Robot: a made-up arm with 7 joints. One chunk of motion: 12 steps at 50 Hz.
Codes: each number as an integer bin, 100 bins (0 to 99) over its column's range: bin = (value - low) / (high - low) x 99, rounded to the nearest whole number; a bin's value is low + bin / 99 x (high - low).
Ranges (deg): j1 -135..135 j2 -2.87..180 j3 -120.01..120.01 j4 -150..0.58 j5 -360.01..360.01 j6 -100.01..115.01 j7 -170.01..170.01
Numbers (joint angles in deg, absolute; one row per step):
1: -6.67 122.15 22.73 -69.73 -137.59 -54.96 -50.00
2: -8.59 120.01 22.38 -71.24 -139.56 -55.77 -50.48
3: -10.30 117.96 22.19 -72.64 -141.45 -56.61 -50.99
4: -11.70 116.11 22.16 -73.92 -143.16 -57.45 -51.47
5: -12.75 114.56 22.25 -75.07 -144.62 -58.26 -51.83
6: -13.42 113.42 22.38 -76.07 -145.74 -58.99 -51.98
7: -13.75 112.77 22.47 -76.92 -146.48 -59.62 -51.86
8: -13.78 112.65 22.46 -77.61 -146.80 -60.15 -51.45
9: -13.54 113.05 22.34 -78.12 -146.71 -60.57 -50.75
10: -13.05 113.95 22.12 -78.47 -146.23 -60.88 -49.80
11: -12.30 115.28 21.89 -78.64 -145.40 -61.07 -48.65
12: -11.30 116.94 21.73 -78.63 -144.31 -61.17 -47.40
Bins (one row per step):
1: 47 68 59 53 31 21 35
2: 46 67 59 52 30 20 35
3: 46 65 59 51 30 20 35
4: 45 64 59 50 30 20 35
5: 45 64 59 49 30 19 34
6: 45 63 59 49 29 19 34
7: 44 63 59 48 29 19 34
8: 44 63 59 48 29 18 35
9: 45 63 59 47 29 18 35
10: 45 63 59 47 29 18 35
11: 45 64 59 47 30 18 35
12: 45 65 58 47 30 18 36

